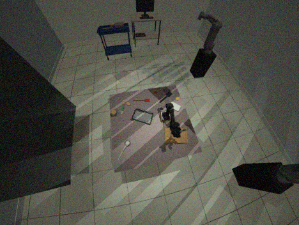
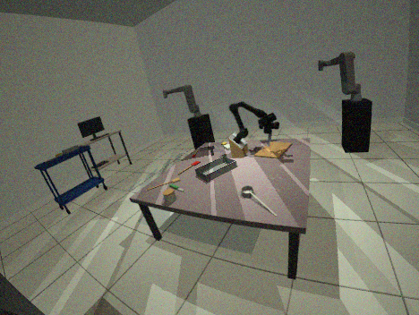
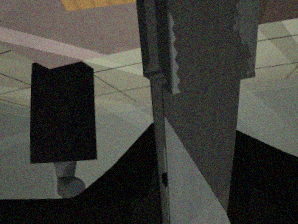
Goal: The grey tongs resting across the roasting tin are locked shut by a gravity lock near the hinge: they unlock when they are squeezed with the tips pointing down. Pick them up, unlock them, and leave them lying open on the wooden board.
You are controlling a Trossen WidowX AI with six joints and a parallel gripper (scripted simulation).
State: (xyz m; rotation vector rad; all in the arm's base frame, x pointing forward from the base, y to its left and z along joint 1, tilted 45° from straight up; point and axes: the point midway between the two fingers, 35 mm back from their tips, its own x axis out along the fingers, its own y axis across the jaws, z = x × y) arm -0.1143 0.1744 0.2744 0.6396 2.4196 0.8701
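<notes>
My gripper tip is now 2 cm short of the wooden board and 20 cm above it. The rest, counted from my gripper tip: red item: 39 cm ahead, 73 cm to the right, 20 cm below; grey roasting tin: 46 cm ahead, 42 cm to the right, 18 cm below.
</notes>
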